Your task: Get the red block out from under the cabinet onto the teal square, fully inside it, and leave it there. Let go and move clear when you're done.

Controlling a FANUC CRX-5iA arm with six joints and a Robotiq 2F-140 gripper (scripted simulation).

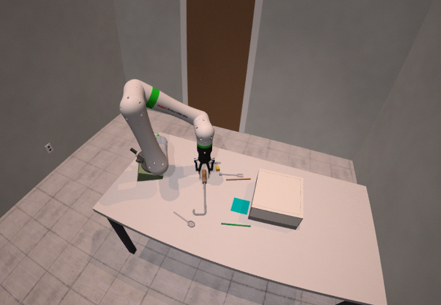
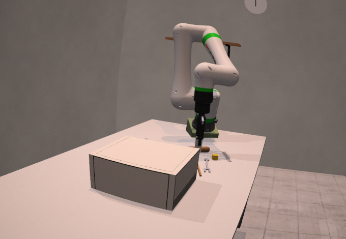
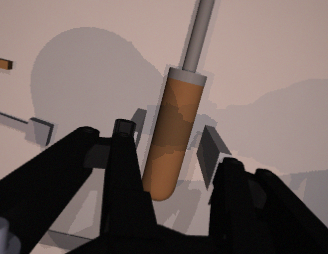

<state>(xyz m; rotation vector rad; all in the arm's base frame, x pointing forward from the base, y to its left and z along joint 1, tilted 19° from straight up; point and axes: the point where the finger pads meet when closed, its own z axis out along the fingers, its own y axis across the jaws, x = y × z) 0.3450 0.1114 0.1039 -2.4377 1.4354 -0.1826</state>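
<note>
The grey wrench lies 150 mm ahead of my hand, 120 mm to the left of it and 40 mm below it. The rest, counted from my hand: yellow cube 120 mm to the left, 50 mm ahead, 30 mm below; hook tool 120 mm to the right, 30 mm below, 30 mm ahead; flat grey bar 150 mm to the left, 40 mm below, 30 mm behind.
</note>
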